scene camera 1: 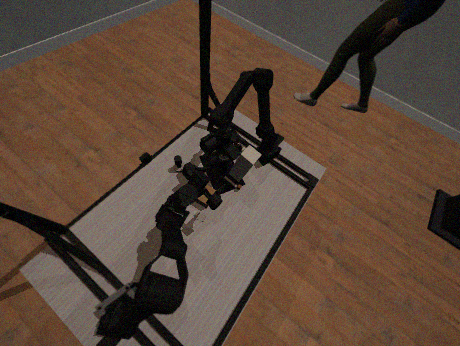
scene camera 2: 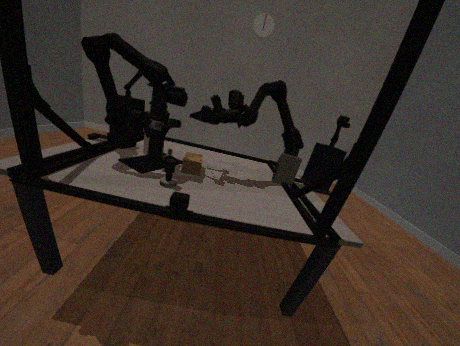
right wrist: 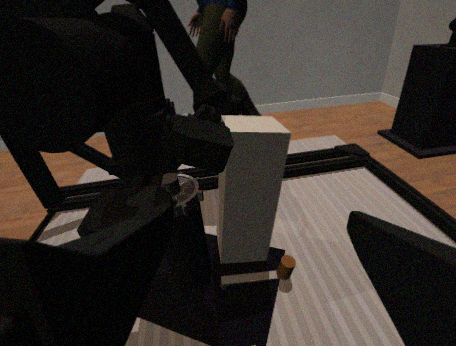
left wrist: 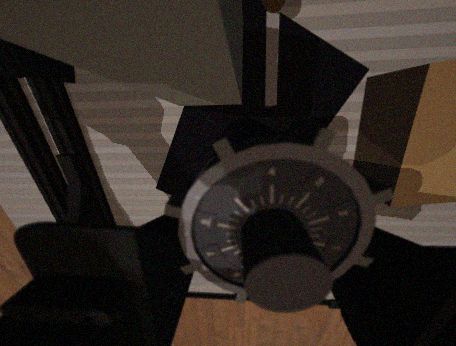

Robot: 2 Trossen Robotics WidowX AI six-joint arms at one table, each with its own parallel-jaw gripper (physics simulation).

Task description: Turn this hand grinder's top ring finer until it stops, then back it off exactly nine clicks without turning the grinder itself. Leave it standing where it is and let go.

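Places are measured from the left arm's base along level axes (x up, y right, z ahead), in centimetres.
Pixels of known places: left gripper, fingertip midpoint: (scene camera 2: 154,139); right gripper, fingertip midpoint: (scene camera 1: 218,175) (scene camera 2: 193,116) (right wrist: 261,216); left arm's base at its link origin: (scene camera 1: 268,148) (scene camera 2: 121,131); right arm's base at its link origin: (scene camera 1: 121,307) (scene camera 2: 289,158).
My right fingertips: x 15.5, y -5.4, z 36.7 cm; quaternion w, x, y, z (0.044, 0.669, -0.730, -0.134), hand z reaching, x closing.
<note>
Ahead of a thing's pixels: the offset from my right fingertips to its top centre. "*": to the spot under its first point.
The hand grinder @[dy +10.3, dx -5.0, dz -10.6 cm] (scene camera 2: 156,148) stands upright on a black mat @[dy +10.3, dx -22.5, dz -11.0 cm] (scene camera 2: 135,163) (left wrist: 316,79) (right wrist: 247,302). Its grey notched top ring @[dy +10.1, dx -6.4, dz -10.5 cm] (left wrist: 189,206) (right wrist: 189,193) frames a dial with pale tick marks. My left gripper (left wrist: 253,199) (scene camera 2: 156,128) (scene camera 1: 218,161) comes down from above and is shut on the top ring, one finger on each side. My right gripper (scene camera 2: 193,115) is open and empty; it hovers level with the grinder's top, just beside it. In the right wrist view its dark fingers fill the lower left and the right edge. In scene camera 1 the arms hide the grinder.
A tall white box @[dy +3.0, dx -1.6, dz -17.7 cm] (right wrist: 252,189) (scene camera 1: 251,154) stands on the mat right behind the grinder. A cork @[* dy -2.8, dx -19.3, dz -11.3 cm] (right wrist: 286,266) stands by the mat's edge. A cardboard box @[dy +4.4, dx -16.8, dz +5.5 cm] (scene camera 2: 191,163) and a small dark object @[dy +23.0, dx -13.7, dz +6.5 cm] (scene camera 2: 169,169) (scene camera 1: 178,160) are nearby. A person (scene camera 1: 359,51) walks past the table.
</note>
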